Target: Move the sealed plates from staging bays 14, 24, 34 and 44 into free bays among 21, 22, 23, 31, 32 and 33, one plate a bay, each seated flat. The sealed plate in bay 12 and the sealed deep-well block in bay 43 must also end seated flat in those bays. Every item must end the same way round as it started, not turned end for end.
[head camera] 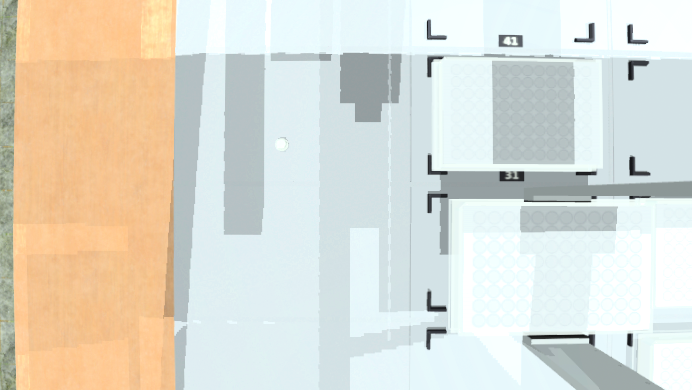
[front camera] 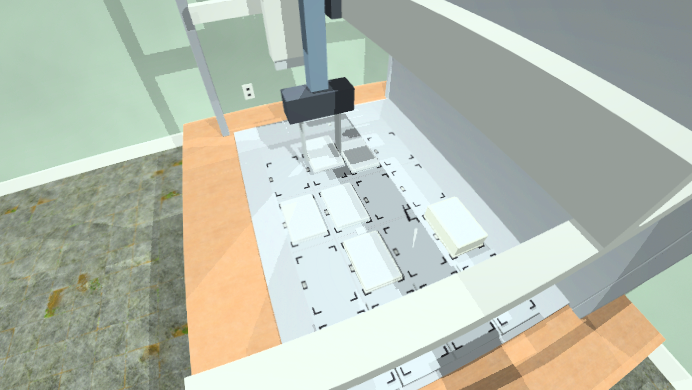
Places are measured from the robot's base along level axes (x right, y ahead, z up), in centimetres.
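Pixels of known places: gripper, fingertip midpoint: (head camera: 550, 266) (front camera: 322, 153); robot's base, link origin: (front camera: 267, 164).
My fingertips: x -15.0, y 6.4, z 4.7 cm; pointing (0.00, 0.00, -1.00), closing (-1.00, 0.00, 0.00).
Note:
For each thing: its top centre in the pictures, then the offset to it from my fingertips.
- sealed deep-well block, top centre: (front camera: 457, 220) dz -0.5, dx -21.4, dy +32.8 cm
- small white round thing, top centre: (head camera: 281, 144) dz -4.2, dx -8.5, dy -18.1 cm
My gripper (front camera: 322, 158) (head camera: 559, 270) is shut on a sealed plate (front camera: 320, 148) (head camera: 495, 280), held level slightly above bay 21, one jaw on each long side. Another sealed plate (front camera: 361, 157) (head camera: 467, 115) lies flat in bay 31. In the front view, a sealed plate (front camera: 344, 205) lies in bay 22, one (front camera: 372, 260) in bay 23 and one (front camera: 305, 219) in bay 12. The sealed deep-well block (front camera: 455, 225) sits in bay 43. The front beam hides much of the staging column.
The white front beam (front camera: 350, 345) crosses the near side of the deck. The grey side panel (front camera: 500, 130) stands along the right. The parked pipetting stage (front camera: 282, 35) hangs behind the gripper. Black corner guides (head camera: 637, 167) mark the bays. A small white round thing (head camera: 281, 144) shows left of them.

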